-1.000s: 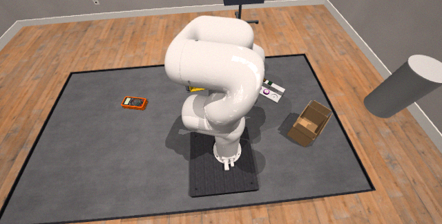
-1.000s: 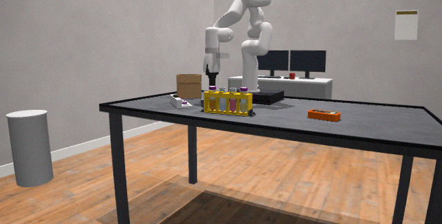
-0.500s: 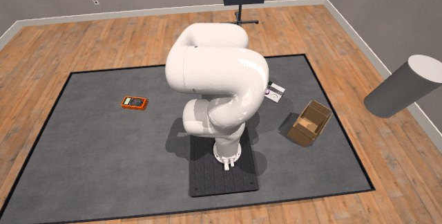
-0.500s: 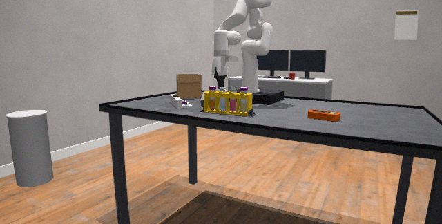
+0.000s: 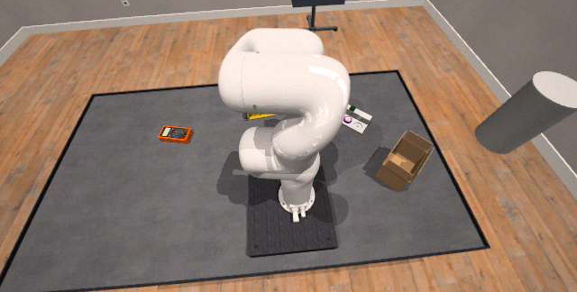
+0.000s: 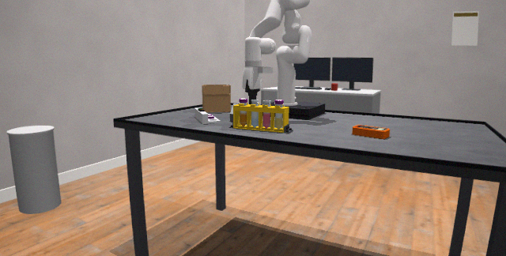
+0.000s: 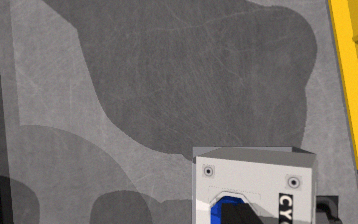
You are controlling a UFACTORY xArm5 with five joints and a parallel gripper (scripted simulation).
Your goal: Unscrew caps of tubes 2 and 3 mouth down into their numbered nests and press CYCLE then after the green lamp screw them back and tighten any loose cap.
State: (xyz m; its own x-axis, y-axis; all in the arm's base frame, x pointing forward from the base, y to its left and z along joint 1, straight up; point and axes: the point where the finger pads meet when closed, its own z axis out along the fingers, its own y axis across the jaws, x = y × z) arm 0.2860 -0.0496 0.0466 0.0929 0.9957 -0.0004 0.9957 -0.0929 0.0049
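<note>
Right now my hand is 30 mm above the blue cycle key. Also, from my hand: green ready key 40 mm to the right, 30 mm below; then grey key housing 20 mm ahead, 20 mm to the right, 50 mm below.
</note>
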